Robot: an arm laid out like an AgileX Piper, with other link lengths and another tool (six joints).
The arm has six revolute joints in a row. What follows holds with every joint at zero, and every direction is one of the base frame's. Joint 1 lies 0.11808 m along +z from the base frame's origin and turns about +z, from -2.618 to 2.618 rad. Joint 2 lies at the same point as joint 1 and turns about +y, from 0 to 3.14 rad. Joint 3 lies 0.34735 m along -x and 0.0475 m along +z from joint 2 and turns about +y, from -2.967 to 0 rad. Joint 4 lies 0.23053 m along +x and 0.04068 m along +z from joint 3 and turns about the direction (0.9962, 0, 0.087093), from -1.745 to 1.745 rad. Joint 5 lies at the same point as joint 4 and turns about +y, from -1.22 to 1.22 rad. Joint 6 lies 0.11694 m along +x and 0.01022 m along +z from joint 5 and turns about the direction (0.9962, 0, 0.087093), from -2.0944 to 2.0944 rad. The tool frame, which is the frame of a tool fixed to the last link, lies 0.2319 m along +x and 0.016 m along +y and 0.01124 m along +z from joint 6; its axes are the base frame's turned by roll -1.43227, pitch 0.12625 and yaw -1.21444 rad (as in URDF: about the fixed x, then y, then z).
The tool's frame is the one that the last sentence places.
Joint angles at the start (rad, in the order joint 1, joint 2, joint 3, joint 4, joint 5, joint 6): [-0.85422 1.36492 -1.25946 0.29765 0.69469 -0.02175]
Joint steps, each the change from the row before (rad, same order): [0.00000 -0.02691 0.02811 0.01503 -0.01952 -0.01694]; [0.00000 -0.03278 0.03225 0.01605 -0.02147 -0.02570]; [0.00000 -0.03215 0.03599 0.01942 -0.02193 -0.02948]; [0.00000 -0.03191 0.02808 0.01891 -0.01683 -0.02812]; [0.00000 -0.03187 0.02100 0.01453 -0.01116 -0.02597]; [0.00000 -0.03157 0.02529 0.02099 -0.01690 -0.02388]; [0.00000 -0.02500 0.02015 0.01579 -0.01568 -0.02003]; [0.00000 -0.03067 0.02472 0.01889 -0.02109 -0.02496]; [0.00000 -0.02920 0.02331 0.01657 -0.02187 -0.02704]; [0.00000 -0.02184 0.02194 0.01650 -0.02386 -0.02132]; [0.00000 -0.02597 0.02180 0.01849 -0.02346 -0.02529]
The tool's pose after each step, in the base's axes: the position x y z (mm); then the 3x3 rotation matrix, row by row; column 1 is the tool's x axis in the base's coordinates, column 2 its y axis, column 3 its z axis. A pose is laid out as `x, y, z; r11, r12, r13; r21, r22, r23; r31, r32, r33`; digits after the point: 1 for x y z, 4 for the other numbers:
367.2, -293.1, 267.7; -0.4861, -0.1455, 0.8617; -0.6551, 0.7133, -0.2491; -0.5784, -0.6856, -0.4421
363.9, -287.2, 273.0; -0.4726, -0.1417, 0.8698; -0.6718, 0.6967, -0.2515; -0.5704, -0.7032, -0.4244
360.4, -280.6, 276.2; -0.4594, -0.1397, 0.8772; -0.6874, 0.6814, -0.2515; -0.5625, -0.7185, -0.4091
357.3, -274.2, 281.8; -0.4450, -0.1361, 0.8851; -0.7038, 0.6644, -0.2517; -0.5538, -0.7349, -0.3914
353.9, -268.1, 288.8; -0.4311, -0.1332, 0.8924; -0.7215, 0.6448, -0.2523; -0.5418, -0.7526, -0.3741
351.2, -262.0, 295.3; -0.4168, -0.1228, 0.9007; -0.7345, 0.6292, -0.2541; -0.5355, -0.7675, -0.3524
348.8, -257.9, 300.8; -0.4061, -0.1137, 0.9067; -0.7459, 0.6145, -0.2570; -0.5280, -0.7807, -0.3344
345.6, -253.4, 307.7; -0.3940, -0.1012, 0.9135; -0.7601, 0.5947, -0.2619; -0.5168, -0.7975, -0.3112
342.2, -249.8, 314.5; -0.3837, -0.0903, 0.9191; -0.7756, 0.5717, -0.2676; -0.5012, -0.8155, -0.2893
339.6, -247.9, 319.4; -0.3769, -0.0768, 0.9231; -0.7855, 0.5546, -0.2746; -0.4908, -0.8286, -0.2694
336.5, -245.2, 326.0; -0.3688, -0.0623, 0.9274; -0.7977, 0.5333, -0.2814; -0.4771, -0.8436, -0.2464

